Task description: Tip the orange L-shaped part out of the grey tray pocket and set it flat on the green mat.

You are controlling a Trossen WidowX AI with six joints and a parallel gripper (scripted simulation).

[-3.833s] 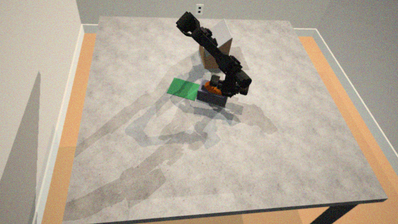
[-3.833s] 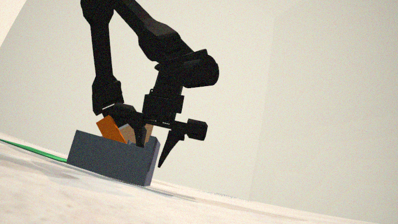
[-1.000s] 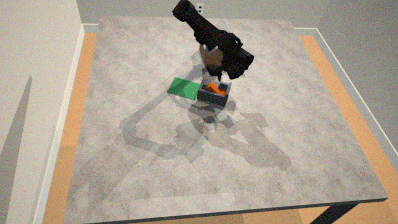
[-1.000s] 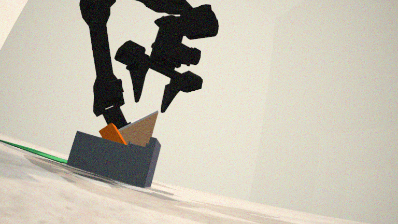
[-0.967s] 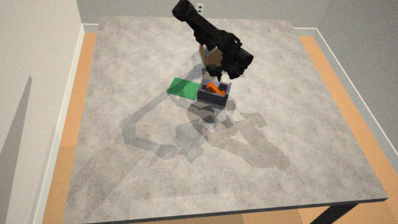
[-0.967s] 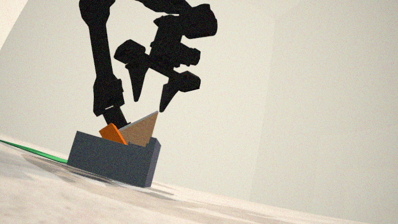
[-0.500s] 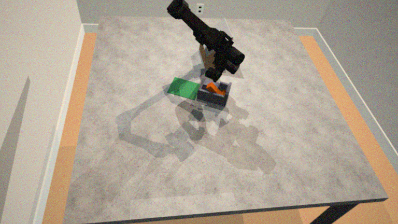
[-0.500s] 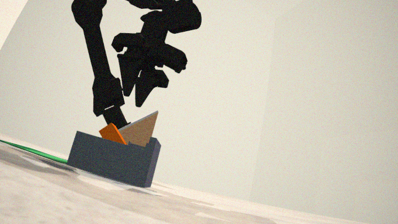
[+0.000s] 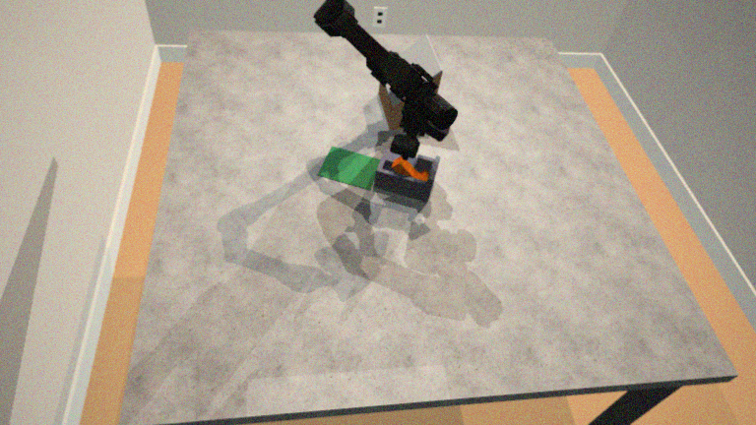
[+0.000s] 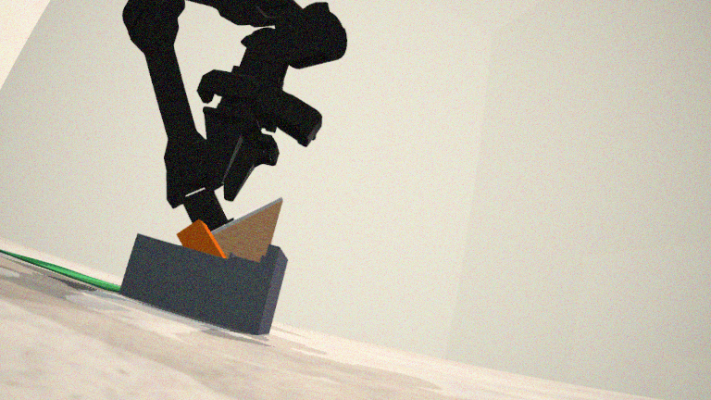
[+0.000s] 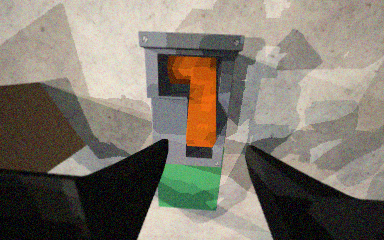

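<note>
My gripper tip is 40 mm to the right of the orange L-shaped part and 90 mm above it. Round my gripper tip: green mat: 80 mm behind, 120 mm to the right, 150 mm below.
</note>
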